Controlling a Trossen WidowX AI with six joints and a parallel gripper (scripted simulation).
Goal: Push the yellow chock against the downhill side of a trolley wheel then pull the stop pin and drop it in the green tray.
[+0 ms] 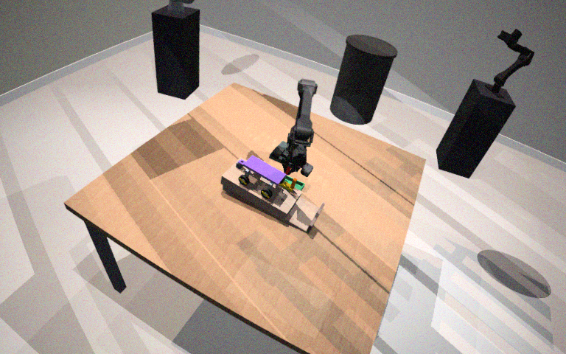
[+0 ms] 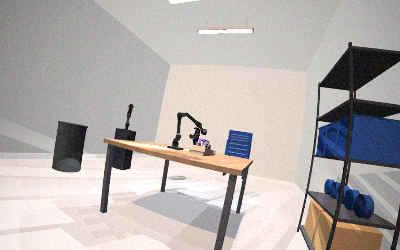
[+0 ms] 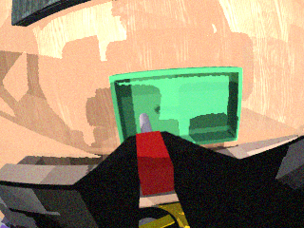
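My gripper tip is 30 mm to the right of the green tray and 70 mm above it. From my gripper tip the other things lie so: purple trolley 110 mm ahead, 80 mm to the right, 50 mm above; red-headed stop pin right at my gripper tip; yellow chock 80 mm ahead, 30 mm to the left, 20 mm above.
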